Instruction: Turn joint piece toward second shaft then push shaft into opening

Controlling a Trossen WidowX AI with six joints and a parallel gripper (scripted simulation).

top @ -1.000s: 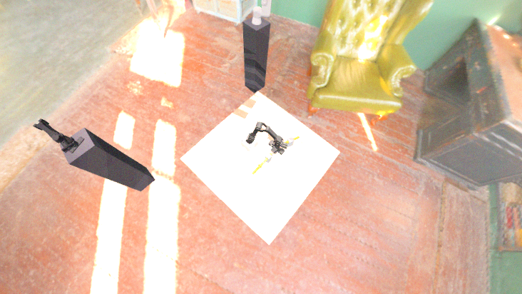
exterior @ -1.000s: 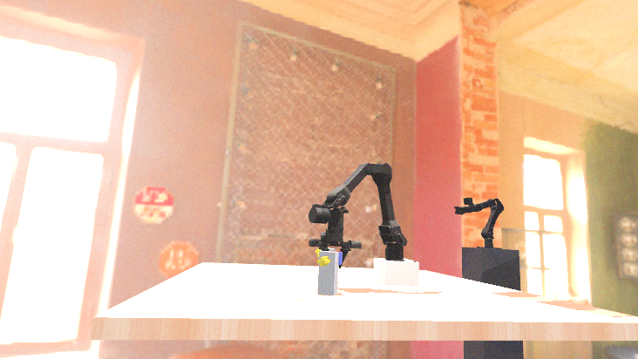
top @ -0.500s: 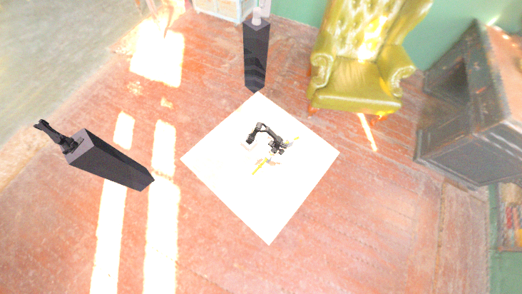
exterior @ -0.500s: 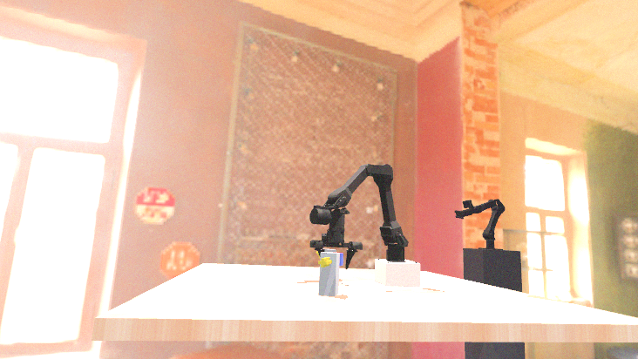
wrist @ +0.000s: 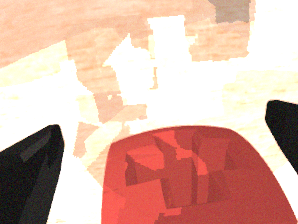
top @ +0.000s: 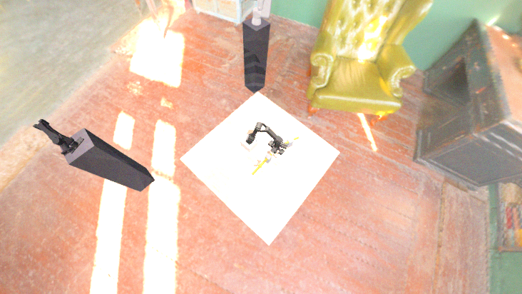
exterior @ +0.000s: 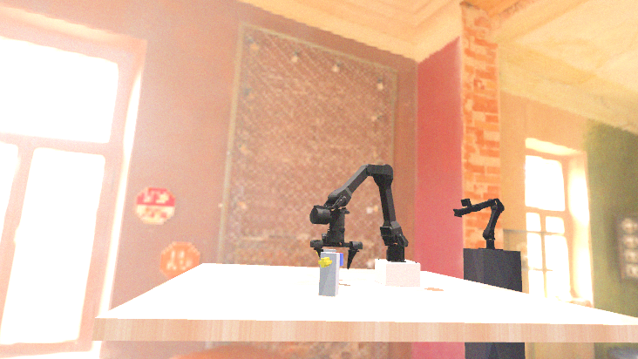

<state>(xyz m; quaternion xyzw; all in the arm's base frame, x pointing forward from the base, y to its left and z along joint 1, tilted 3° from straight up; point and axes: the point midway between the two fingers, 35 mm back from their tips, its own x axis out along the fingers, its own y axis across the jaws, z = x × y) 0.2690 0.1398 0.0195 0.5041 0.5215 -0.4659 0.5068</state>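
My gripper tip is 20 mm to the right of the red joint piece and 40 mm below it.
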